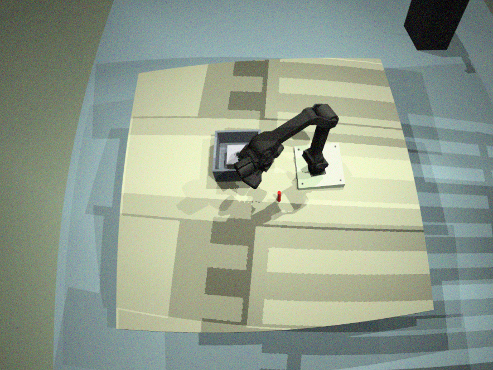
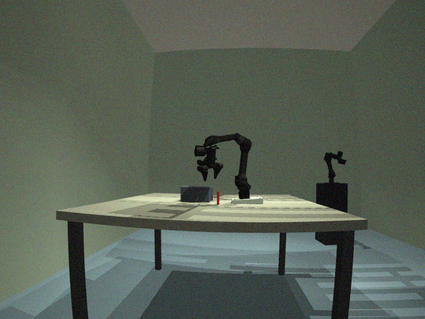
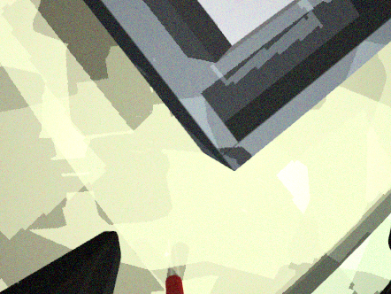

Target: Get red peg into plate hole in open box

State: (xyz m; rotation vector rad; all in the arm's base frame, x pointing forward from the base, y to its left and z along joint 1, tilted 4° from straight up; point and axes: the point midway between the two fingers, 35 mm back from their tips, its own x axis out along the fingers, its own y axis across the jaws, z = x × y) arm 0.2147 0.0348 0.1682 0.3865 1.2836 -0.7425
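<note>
Now: the red peg 50 mm behind my gripper tip, 80 mm to the left of it and 110 mm below it. The rest, counted from my gripper tip: grey plate (90 mm ahead, 120 mm to the right, 100 mm below); then dark grey box (90 mm ahead, 120 mm to the right, 120 mm below).
</note>
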